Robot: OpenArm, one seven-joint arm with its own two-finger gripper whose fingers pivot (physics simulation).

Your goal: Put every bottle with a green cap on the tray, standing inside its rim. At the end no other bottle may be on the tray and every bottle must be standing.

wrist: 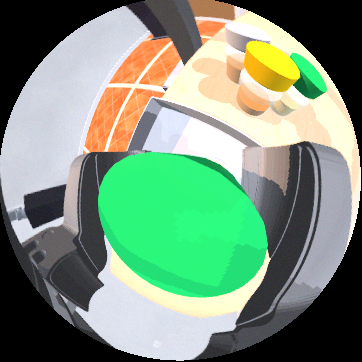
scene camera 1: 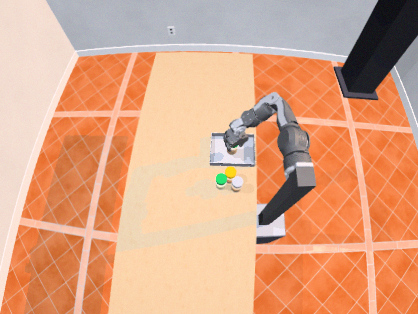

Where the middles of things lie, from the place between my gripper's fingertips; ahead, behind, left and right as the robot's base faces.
I see the grey tray (scene camera 1: 245,157) 20 mm to the right of my hand and 90 mm below it. The rest, counted from my hand: yellow-capped bottle (wrist: 267,72) 20 mm ahead, 140 mm to the left, 60 mm below.
